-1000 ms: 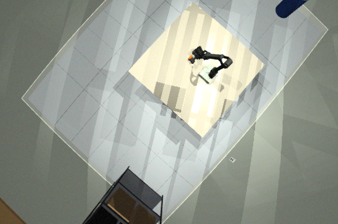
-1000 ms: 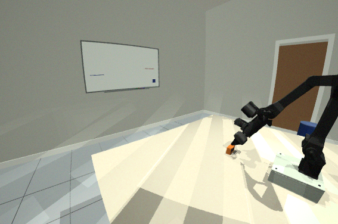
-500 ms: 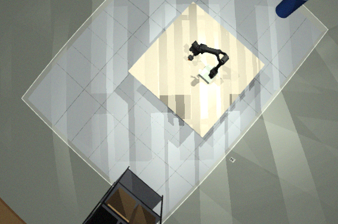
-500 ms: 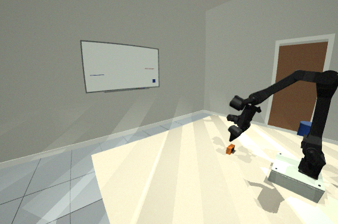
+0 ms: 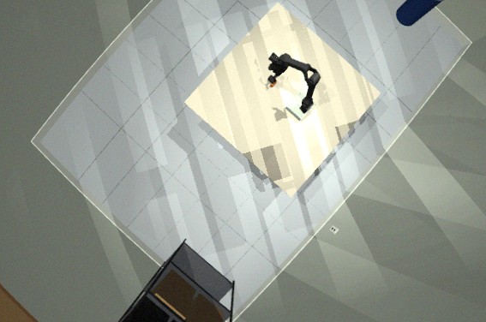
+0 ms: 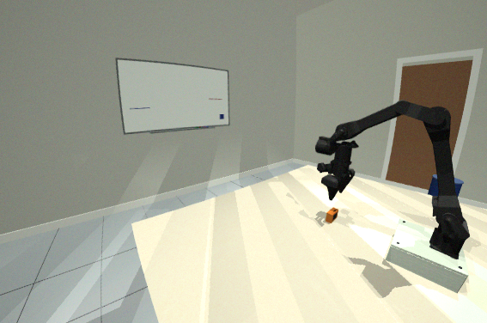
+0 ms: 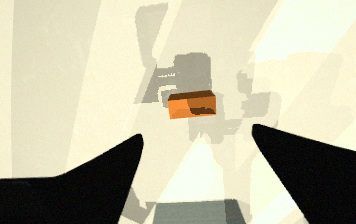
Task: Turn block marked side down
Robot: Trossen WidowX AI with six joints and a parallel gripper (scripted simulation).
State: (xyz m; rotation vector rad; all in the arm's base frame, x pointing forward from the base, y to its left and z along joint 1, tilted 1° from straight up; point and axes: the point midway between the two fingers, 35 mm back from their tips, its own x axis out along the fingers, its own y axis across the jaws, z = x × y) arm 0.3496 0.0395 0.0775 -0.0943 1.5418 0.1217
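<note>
My gripper tip is 9 cm above the orange block and 1 cm past it.
</note>
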